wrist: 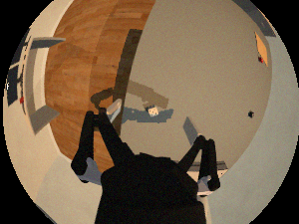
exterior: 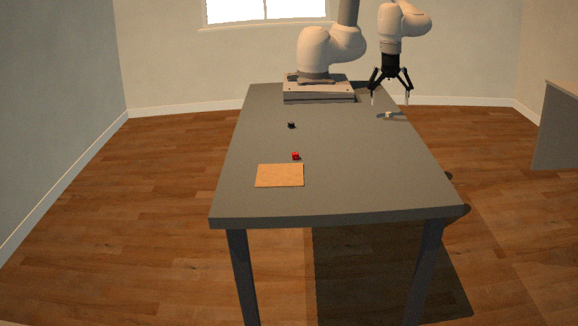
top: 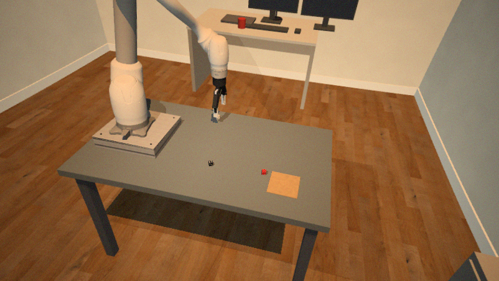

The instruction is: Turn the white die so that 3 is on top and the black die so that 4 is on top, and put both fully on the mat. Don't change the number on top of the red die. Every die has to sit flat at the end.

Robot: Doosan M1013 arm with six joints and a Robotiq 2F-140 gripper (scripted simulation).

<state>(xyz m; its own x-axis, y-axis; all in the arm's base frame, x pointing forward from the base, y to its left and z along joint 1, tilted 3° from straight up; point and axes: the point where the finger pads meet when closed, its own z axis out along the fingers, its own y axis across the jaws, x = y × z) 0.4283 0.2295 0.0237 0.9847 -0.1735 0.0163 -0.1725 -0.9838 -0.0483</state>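
Right now the white die is 60 mm below my hand and 10 mm behind it. Also, from my hand: orange mat: 520 mm to the right, 370 mm ahead, 60 mm below; black die: 420 mm to the right, 60 mm below, 10 mm ahead; red die: 450 mm to the right, 280 mm ahead, 60 mm below.
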